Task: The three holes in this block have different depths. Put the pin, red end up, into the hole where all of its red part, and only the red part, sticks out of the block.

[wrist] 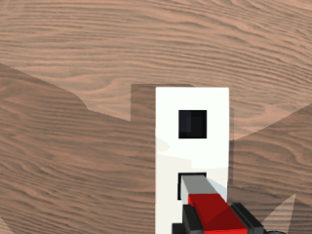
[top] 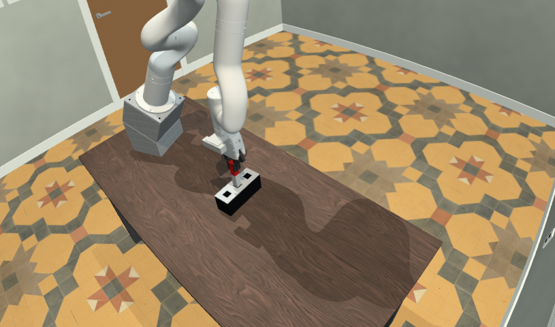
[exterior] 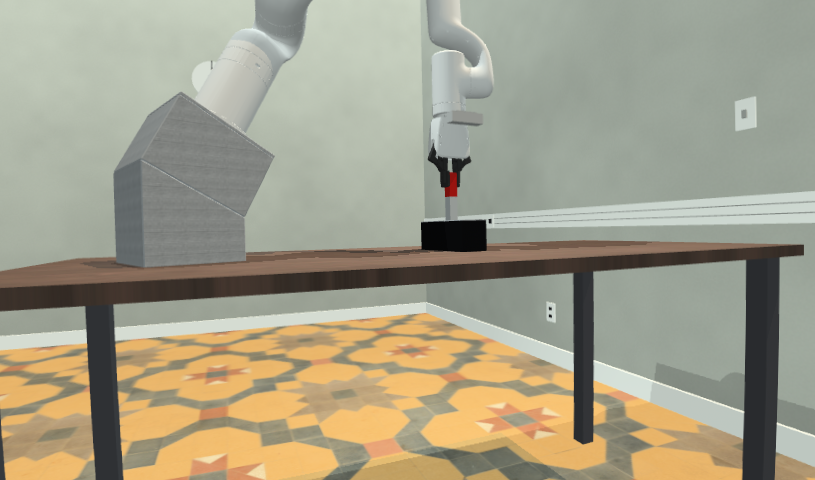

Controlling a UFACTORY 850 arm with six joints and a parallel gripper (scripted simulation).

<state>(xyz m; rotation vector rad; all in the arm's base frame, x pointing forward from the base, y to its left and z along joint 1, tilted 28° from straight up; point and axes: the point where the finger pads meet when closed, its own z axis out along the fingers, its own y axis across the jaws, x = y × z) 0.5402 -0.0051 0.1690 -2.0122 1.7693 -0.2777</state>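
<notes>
My hand is 10 mm above the pin. Round my hand: black block: 140 mm below.
</notes>
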